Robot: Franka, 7 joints.
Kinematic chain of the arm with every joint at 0, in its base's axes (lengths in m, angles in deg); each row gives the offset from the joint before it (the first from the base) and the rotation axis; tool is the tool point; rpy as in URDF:
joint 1: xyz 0 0 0.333 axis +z
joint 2: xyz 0 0 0 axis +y
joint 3: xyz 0 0 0.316 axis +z
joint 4: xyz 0.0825 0 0 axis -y
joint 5: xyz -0.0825 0 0.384 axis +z
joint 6: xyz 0 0 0 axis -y
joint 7: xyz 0.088 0 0 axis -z
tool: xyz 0 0 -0.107 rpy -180 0 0
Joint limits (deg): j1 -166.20..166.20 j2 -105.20..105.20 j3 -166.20..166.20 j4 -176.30..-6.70 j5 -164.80..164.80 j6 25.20..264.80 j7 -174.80..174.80
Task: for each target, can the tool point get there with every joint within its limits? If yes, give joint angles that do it. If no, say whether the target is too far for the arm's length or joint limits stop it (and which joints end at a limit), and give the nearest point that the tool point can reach.
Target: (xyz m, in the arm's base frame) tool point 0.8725 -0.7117 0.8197
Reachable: no: too far | nearest point 0.6102 -0.4978 0.6734 | short by 0.369 m
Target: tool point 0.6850 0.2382 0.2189
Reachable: yes | joints 5.21 62.09 6.46 -63.42 -98.97 207.09 -74.30
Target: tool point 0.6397 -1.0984 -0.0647
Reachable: no: too far | nearest point 0.4120 -0.7075 0.0768 | short by 0.474 m
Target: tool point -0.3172 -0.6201 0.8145
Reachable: yes | joints 79.59 -67.09 55.03 -28.17 116.03 157.40 -44.63
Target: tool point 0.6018 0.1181 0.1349
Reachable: yes | joints 43.74 55.84 -41.09 -89.06 28.51 92.69 -75.40
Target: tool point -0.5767 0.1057 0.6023
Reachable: yes | joints 54.32 -85.18 72.02 -113.71 42.66 190.25 120.50
